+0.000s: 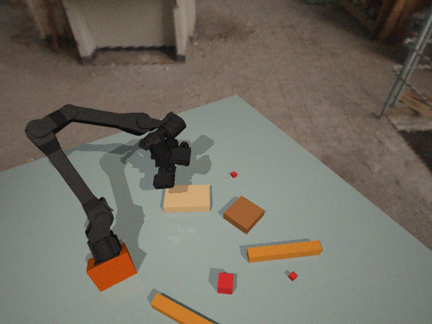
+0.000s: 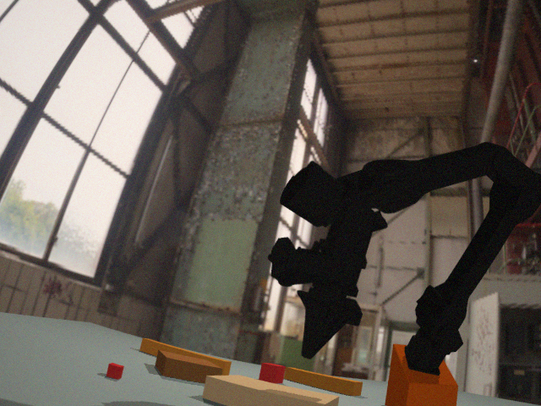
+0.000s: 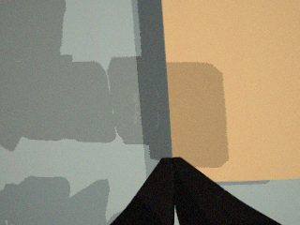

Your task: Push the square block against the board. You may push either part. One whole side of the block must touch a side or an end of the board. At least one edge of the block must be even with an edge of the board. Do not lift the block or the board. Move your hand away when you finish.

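My gripper tip is now 30 mm short of the tan board, 60 mm to the left of it and 60 mm above it. From my gripper tip the other things lie so: brown square block (180 mm ahead, 200 mm to the right, 60 mm below).
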